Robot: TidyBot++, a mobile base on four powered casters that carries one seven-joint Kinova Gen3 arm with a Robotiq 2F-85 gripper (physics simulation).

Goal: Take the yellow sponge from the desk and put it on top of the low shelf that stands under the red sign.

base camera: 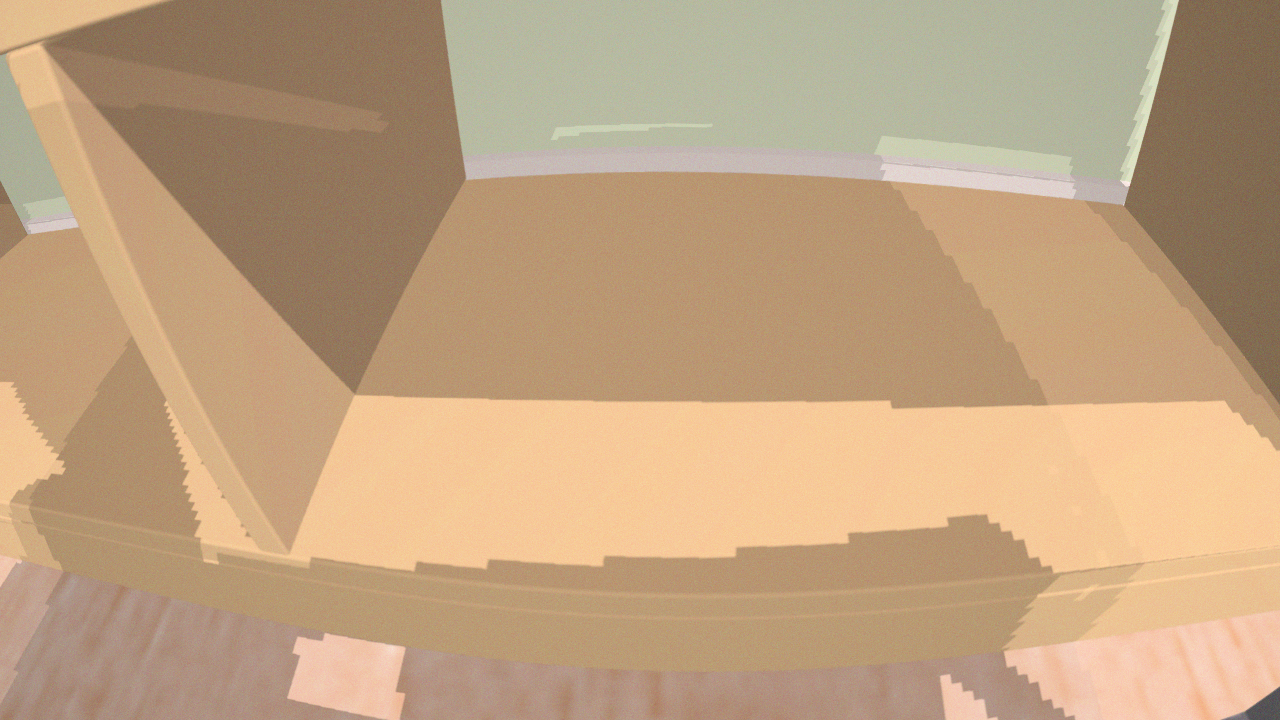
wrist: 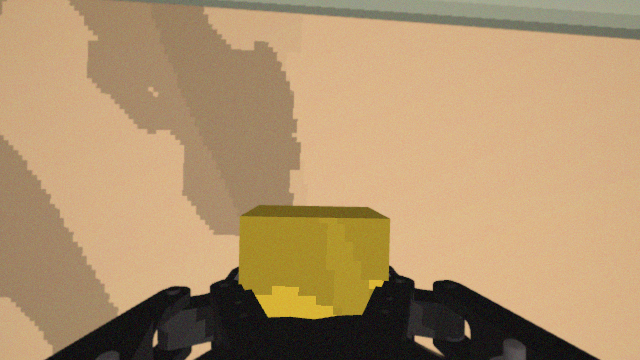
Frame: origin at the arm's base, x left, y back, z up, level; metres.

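Seen in the pictures: gripper, between the fingertips: (wrist: 312,273).
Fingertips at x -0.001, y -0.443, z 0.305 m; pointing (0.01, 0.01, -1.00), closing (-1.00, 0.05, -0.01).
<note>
Pixels of each thing's top centre, then the offset from my fingertips to it. "pt": a spot on its surface instead. Level surfaces: height alone.
- yellow sponge, centre of its top: (wrist: 312,340) dx +0.001, dy +0.011, dz +0.047 m
- low shelf, height of its surface: dz -0.091 m
- upright divider, a spot on its surface: (base camera: 214,358) pt dx +0.160, dy +0.136, dz -0.516 m
- wooden floor, height of its surface: dz -0.701 m
The yellow sponge (wrist: 290,247) is held at the lower middle of the wrist view. My gripper (wrist: 312,273) is shut on it, with one black finger on each side. Below it spreads the light wooden top of the low shelf (wrist: 450,150), with dark shadows to the left that reach the sponge's left side. The gap between the sponge and the top is hard to judge. In the base camera view the low shelf (base camera: 671,483) shows from the front, with open compartments and its bottom board. The gripper and sponge do not show there. The red sign does not show in either view.
A grey-green wall (base camera: 760,71) (wrist: 500,10) stands behind the shelf, along the top's back edge in the wrist view. An upright divider (base camera: 214,358) splits the compartments on the left of the base view. The wooden floor (base camera: 537,685) runs along the shelf's front.
</note>
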